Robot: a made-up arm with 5 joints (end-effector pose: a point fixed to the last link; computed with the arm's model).
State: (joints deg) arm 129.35 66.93 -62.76 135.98 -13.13
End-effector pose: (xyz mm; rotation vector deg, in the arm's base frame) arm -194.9 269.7 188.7 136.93 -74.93 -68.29
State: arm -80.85 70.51 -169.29 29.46 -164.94
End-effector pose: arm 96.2 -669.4 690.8 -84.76 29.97 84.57
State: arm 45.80 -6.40 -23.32 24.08 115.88
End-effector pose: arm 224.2 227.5 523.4 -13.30 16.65 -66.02
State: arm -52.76 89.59 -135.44 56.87 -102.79
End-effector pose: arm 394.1 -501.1 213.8 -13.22 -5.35 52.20
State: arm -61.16 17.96 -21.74 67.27 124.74
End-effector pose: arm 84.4 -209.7 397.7 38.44 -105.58 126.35
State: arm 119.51 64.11 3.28 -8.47 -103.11
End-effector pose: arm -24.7 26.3 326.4 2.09 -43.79 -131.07
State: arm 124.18 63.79 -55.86 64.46 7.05
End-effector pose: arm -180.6 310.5 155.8 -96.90 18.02 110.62
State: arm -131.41 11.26 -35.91 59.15 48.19
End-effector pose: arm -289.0 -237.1 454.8 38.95 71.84 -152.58
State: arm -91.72 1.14 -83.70 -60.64 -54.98
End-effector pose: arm -28.4 -400.0 904.2 -160.71 -36.18 -29.37
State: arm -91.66 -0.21 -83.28 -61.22 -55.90
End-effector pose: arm -27.4 -390.9 911.0 -162.46 -35.76 -28.39
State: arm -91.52 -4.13 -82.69 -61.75 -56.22
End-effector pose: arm -25.5 -363.4 934.0 -166.15 -37.17 -27.30
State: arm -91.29 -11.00 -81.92 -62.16 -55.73
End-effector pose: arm -23.0 -311.8 971.7 -171.90 -40.96 -26.03
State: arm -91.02 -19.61 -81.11 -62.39 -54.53
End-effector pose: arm -20.5 -241.6 1011.2 166.67 43.62 22.87
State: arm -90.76 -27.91 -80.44 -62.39 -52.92
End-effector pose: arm -18.9 -169.2 1039.8 158.97 45.97 19.68
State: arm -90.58 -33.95 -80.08 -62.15 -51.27
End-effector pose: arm -18.2 -114.0 1055.0 153.31 48.15 17.53
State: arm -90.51 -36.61 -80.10 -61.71 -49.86
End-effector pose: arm -18.3 -88.6 1060.8 150.71 49.98 16.82
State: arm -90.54 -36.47 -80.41 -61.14 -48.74
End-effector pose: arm -18.7 -88.6 1062.4 150.66 51.46 17.35
